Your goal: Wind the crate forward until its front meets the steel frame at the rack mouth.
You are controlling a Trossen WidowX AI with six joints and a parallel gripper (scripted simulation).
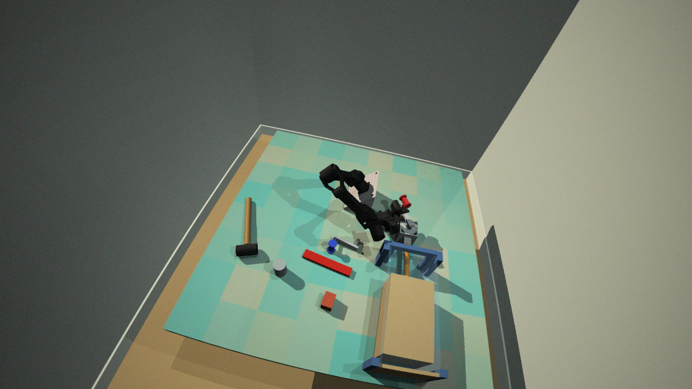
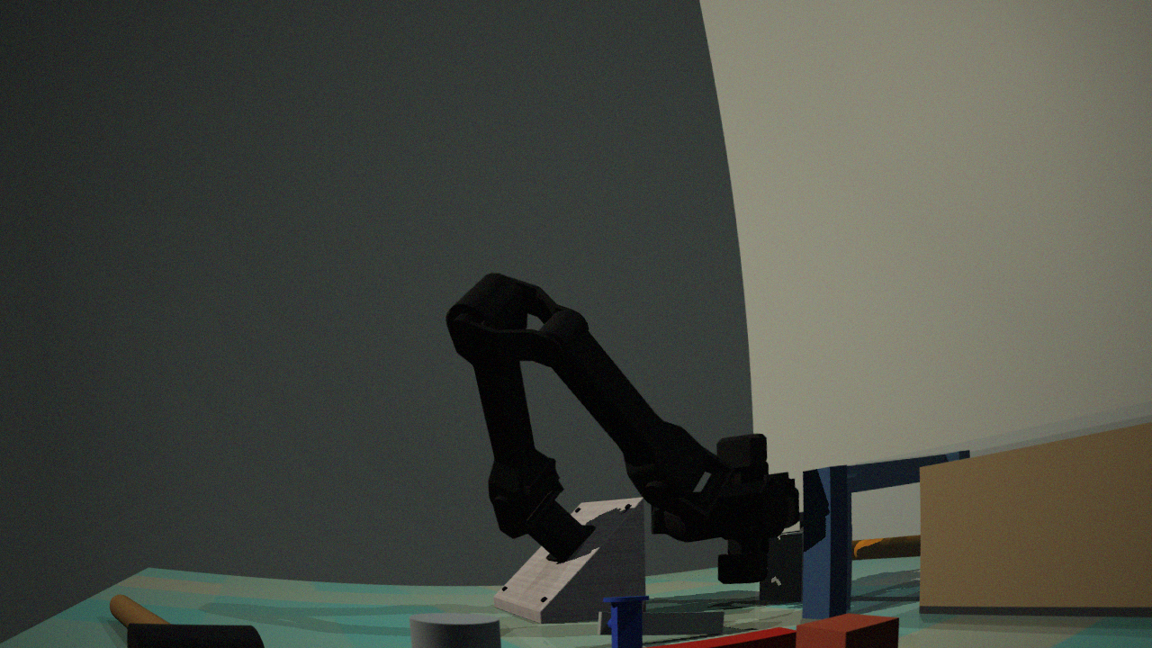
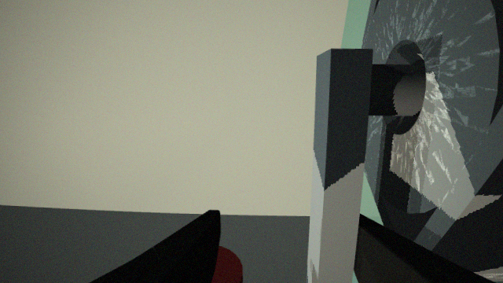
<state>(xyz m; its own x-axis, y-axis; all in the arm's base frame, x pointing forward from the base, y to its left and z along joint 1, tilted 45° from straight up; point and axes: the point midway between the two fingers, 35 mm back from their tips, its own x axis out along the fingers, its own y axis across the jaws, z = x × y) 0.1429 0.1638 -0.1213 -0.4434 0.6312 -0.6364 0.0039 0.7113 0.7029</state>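
Now: gripper tip 10 mm to the left of the winch handle, 10 mm past it and 10 mm above it. Round my gripper tip: red knob 40 mm behind, 30 mm to the right, 20 mm above; then blue steel frame 210 mm ahead, 30 mm to the left, 20 mm below; then grey winch 90 mm below, 30 mm ahead, 10 mm to the left.
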